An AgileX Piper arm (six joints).
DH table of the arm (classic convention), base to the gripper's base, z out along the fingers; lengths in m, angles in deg. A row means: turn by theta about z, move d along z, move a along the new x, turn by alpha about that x. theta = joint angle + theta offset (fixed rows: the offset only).
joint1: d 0.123, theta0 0, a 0, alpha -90
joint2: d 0, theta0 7.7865, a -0.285, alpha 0
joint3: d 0, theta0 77.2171, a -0.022, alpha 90
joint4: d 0.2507, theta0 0, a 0, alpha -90
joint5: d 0, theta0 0, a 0, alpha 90
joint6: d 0.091, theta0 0, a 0, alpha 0
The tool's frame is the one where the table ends.
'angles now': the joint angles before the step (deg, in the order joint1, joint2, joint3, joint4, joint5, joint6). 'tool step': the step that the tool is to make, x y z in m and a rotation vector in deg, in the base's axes. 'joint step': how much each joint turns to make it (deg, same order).
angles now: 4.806 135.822 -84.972 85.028 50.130 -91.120
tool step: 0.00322 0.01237 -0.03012 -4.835 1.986 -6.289
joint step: 2.782 3.164 0.000 3.718 -9.538 -0.197
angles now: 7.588 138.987 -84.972 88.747 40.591 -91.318
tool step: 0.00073 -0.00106 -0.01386 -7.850 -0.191 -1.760
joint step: 1.096 0.803 -0.041 -3.695 -7.758 0.974
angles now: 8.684 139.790 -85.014 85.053 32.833 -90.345
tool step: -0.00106 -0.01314 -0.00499 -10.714 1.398 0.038
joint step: -0.113 -0.677 -0.071 -16.494 -6.753 11.009
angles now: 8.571 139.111 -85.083 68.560 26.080 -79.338
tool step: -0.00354 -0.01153 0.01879 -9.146 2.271 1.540
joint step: -0.071 -3.572 0.001 -25.563 -0.359 20.469
